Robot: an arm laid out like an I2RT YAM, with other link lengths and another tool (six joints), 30 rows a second.
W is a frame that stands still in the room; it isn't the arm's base.
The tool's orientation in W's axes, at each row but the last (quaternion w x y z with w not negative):
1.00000, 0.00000, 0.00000, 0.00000
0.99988, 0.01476, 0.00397, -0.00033
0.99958, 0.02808, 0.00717, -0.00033
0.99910, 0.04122, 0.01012, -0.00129
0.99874, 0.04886, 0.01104, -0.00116
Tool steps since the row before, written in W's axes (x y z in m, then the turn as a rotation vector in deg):
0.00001, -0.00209, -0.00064, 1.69, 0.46, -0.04
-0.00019, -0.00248, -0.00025, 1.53, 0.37, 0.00
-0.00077, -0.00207, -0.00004, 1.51, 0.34, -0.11
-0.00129, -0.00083, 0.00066, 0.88, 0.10, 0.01
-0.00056, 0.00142, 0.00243, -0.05, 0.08, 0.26
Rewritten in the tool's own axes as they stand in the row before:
0.00001, -0.00209, -0.00064, 1.69, 0.46, -0.04
-0.00019, -0.00249, -0.00018, 1.53, 0.37, 0.00
-0.00077, -0.00207, 0.00007, 1.51, 0.33, -0.11
-0.00130, -0.00078, 0.00070, 0.88, 0.10, 0.02
-0.00062, 0.00165, 0.00227, -0.06, 0.10, 0.25

